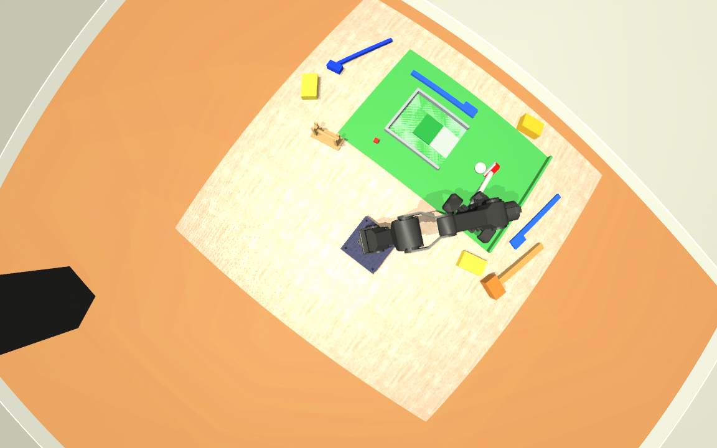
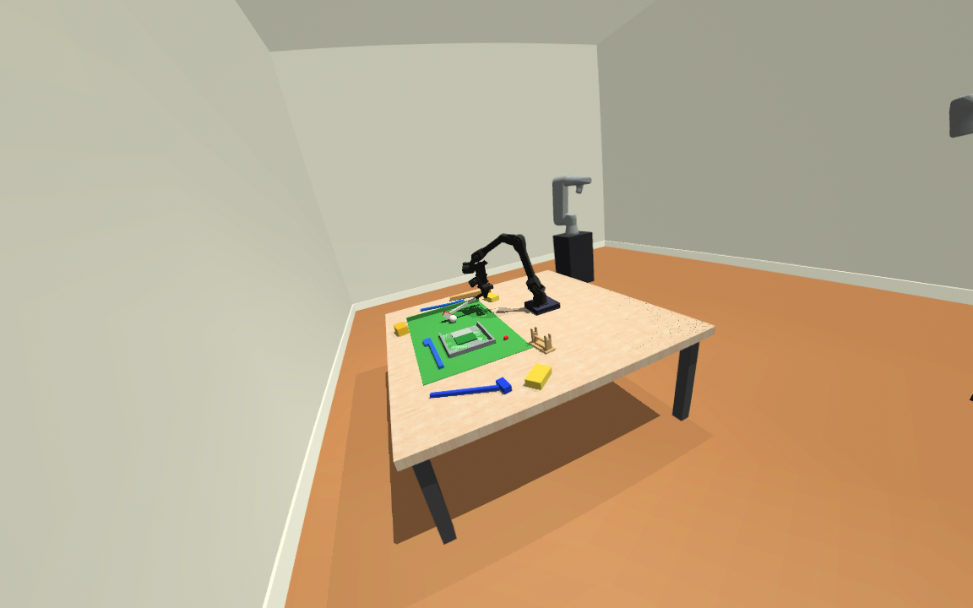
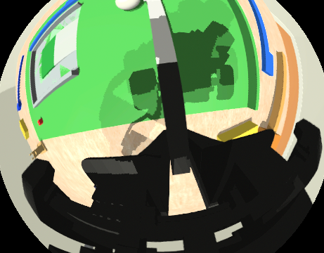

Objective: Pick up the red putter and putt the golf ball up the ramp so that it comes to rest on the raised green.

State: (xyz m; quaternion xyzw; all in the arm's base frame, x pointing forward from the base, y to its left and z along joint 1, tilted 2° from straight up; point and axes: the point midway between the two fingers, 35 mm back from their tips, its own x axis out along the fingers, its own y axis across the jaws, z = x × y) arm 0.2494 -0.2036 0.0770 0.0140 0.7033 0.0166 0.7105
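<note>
Now: gripper tip 13 cm short of the red putter and 1 cm above it. Also, from my gripper tip: white golf ball: 22 cm ahead, 5 cm below, 4 cm to the left; wooden stand: 56 cm to the left, 5 cm behind, 4 cm below; small red cube: 41 cm to the left, 7 cm below, 5 cm ahead.
</note>
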